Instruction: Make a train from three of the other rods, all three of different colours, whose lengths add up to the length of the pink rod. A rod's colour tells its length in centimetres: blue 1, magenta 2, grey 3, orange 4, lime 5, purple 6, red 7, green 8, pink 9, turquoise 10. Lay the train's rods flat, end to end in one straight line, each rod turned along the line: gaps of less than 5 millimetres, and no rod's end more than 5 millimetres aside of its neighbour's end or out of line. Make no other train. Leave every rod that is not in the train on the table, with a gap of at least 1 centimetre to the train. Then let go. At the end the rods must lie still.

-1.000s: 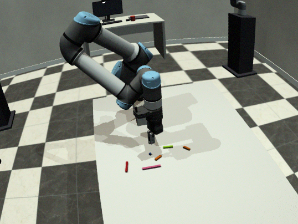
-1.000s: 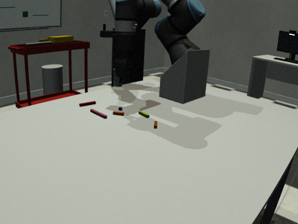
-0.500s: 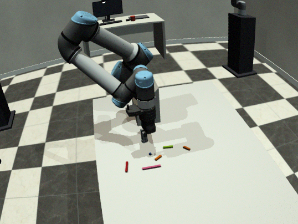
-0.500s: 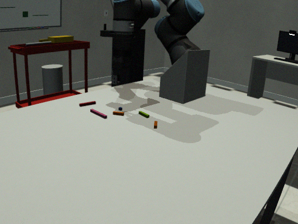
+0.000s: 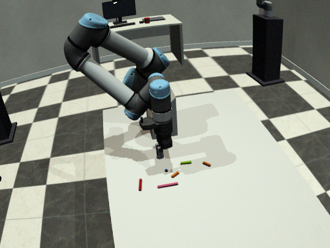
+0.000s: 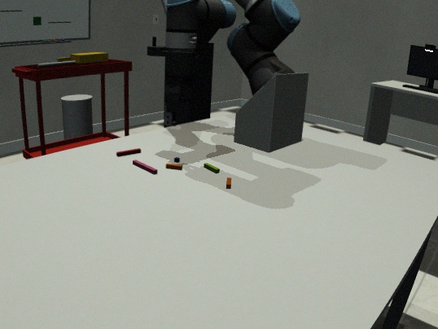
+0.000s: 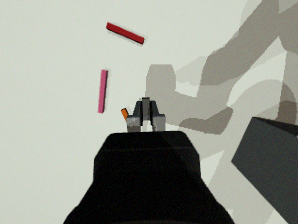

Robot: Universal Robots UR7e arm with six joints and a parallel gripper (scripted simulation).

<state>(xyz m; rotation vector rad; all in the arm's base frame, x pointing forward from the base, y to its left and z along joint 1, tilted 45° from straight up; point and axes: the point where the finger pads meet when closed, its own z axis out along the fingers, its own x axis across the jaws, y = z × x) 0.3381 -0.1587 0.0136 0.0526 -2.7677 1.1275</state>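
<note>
The blue rod is 110 mm below my hand and 20 mm to the left of it. Also, from my hand: red rod (120 mm to the right, 110 mm below, 40 mm ahead); grey rod (10 mm below); pink rod (110 mm below, 90 mm ahead).
</note>
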